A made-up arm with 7 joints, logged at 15 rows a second.
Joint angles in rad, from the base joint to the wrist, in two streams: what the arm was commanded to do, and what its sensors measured. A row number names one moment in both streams.
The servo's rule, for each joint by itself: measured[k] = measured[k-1] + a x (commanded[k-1-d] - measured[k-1]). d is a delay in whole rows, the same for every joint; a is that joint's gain. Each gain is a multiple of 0.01, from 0.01 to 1. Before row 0 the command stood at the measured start. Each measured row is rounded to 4 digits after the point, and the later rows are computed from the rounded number. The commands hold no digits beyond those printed.
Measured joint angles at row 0:
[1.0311 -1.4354 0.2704 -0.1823 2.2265 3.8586 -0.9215]
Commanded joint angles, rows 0 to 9:
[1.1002 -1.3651 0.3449 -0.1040 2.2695 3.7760 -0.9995]
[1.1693 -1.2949 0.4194 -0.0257 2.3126 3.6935 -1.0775]
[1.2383 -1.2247 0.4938 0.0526 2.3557 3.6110 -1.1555]
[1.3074 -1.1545 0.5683 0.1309 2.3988 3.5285 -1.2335]
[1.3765 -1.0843 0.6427 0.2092 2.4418 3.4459 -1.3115]
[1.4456 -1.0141 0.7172 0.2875 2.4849 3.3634 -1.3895]
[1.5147 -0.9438 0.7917 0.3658 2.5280 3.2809 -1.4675]
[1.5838 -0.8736 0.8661 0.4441 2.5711 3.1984 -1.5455]
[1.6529 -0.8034 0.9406 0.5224 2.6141 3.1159 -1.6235]
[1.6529 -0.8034 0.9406 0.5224 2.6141 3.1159 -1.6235]
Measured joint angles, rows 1 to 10:
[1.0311 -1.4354 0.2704 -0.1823 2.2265 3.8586 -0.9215]
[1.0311 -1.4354 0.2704 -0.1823 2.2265 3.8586 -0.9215]
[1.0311 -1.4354 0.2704 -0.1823 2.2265 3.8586 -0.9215]
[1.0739 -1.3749 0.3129 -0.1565 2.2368 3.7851 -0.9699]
[1.1330 -1.3061 0.3736 -0.1133 2.2550 3.7036 -1.0366]
[1.1983 -1.2361 0.4421 -0.0586 2.2792 3.6212 -1.1103]
[1.2659 -1.1659 0.5140 0.0039 2.3079 3.5387 -1.1867]
[1.3345 -1.0957 0.5874 0.0716 2.3400 3.4561 -1.2641]
[1.4034 -1.0255 0.6614 0.1428 2.3748 3.3736 -1.3418]
[1.4724 -0.9552 0.7357 0.2164 2.4116 3.2911 -1.4197]
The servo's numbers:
d 3
a 0.62 0.86 0.57 0.33 0.24 0.89 0.62

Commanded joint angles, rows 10 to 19:
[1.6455 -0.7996 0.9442 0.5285 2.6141 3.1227 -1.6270]
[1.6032 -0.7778 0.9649 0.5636 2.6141 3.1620 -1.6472]
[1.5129 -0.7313 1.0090 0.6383 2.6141 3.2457 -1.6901]
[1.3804 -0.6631 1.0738 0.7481 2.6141 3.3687 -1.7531]
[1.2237 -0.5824 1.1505 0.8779 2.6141 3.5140 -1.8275]
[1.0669 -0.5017 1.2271 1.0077 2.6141 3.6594 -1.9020]
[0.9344 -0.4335 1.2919 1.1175 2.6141 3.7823 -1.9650]
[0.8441 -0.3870 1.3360 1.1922 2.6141 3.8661 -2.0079]
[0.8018 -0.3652 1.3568 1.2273 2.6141 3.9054 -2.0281]
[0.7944 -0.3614 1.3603 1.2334 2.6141 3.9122 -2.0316]
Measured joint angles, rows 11 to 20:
[1.5415 -0.8850 0.8100 0.2915 2.4499 3.2086 -1.4977]
[1.6106 -0.8148 0.8844 0.3677 2.4893 3.1261 -1.5757]
[1.6368 -0.8050 0.9164 0.4188 2.5193 3.1170 -1.6053]
[1.6422 -0.8004 0.9322 0.4550 2.5421 3.1221 -1.6188]
[1.6180 -0.7810 0.9508 0.4908 2.5594 3.1576 -1.6364]
[1.5528 -0.7383 0.9840 0.5395 2.5725 3.2360 -1.6697]
[1.4459 -0.6736 1.0352 0.6083 2.5825 3.3541 -1.7214]
[1.3081 -0.5952 1.1009 0.6973 2.5901 3.4964 -1.7872]
[1.1586 -0.5148 1.1728 0.7997 2.5959 3.6415 -1.8584]
[1.0196 -0.4449 1.2407 0.9046 2.6003 3.7668 -1.9245]

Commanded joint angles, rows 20 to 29:
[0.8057 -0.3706 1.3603 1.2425 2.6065 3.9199 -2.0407]
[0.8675 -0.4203 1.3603 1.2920 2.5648 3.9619 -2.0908]
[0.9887 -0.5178 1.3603 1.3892 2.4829 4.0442 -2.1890]
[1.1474 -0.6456 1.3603 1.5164 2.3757 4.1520 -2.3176]
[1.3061 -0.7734 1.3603 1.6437 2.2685 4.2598 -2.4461]
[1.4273 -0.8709 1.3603 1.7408 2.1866 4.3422 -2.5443]
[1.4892 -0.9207 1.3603 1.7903 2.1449 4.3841 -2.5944]
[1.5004 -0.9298 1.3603 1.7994 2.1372 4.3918 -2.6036]
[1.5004 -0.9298 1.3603 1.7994 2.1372 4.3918 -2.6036]
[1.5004 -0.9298 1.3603 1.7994 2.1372 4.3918 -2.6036]
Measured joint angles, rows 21 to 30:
[0.9108 -0.3951 1.2950 0.9995 2.6036 3.8552 -1.9762]
[0.8432 -0.3694 1.3302 1.0747 2.6061 3.8999 -2.0084]
[0.8129 -0.3625 1.3474 1.1271 2.6080 3.9108 -2.0228]
[0.8084 -0.3695 1.3548 1.1652 2.6076 3.9189 -2.0339]
[0.8450 -0.4132 1.3579 1.2070 2.5973 3.9572 -2.0692]
[0.9341 -0.5032 1.3593 1.2671 2.5698 4.0346 -2.1435]
[1.0663 -0.6257 1.3599 1.3494 2.5232 4.1391 -2.2514]
[1.2150 -0.7527 1.3601 1.4465 2.4621 4.2465 -2.3721]
[1.3466 -0.8544 1.3602 1.5436 2.3960 4.3317 -2.4789]
[1.4350 -0.9114 1.3603 1.6250 2.3357 4.3783 -2.5505]

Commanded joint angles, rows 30 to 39:
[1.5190 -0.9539 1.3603 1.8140 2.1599 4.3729 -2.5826]
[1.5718 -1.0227 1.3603 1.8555 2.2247 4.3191 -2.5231]
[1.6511 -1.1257 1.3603 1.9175 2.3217 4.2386 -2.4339]
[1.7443 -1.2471 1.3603 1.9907 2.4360 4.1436 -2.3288]
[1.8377 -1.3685 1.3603 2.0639 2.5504 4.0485 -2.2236]
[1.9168 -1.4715 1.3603 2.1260 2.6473 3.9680 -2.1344]
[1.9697 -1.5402 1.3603 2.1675 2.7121 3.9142 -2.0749]
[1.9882 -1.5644 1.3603 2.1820 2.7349 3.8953 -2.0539]
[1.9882 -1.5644 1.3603 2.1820 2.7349 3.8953 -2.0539]
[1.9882 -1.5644 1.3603 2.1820 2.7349 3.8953 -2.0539]
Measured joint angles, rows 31 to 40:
[1.4755 -0.9272 1.3603 1.6826 2.2881 4.3903 -2.5834]
[1.4909 -0.9294 1.3603 1.7211 2.2519 4.3916 -2.5959]
[1.4968 -0.9297 1.3603 1.7469 2.2244 4.3918 -2.6007]
[1.5106 -0.9505 1.3603 1.7690 2.2089 4.3750 -2.5895]
[1.5485 -1.0126 1.3603 1.7975 2.2127 4.3252 -2.5483]
[1.6121 -1.1099 1.3603 1.8371 2.2389 4.2481 -2.4774]
[1.6941 -1.2279 1.3603 1.8878 2.2862 4.1551 -2.3853]
[1.7831 -1.3488 1.3603 1.9459 2.3496 4.0602 -2.2850]
[1.8660 -1.4543 1.3603 2.0053 2.4210 3.9781 -2.1916]
[1.9303 -1.5282 1.3603 2.0588 2.4909 3.9212 -2.1192]

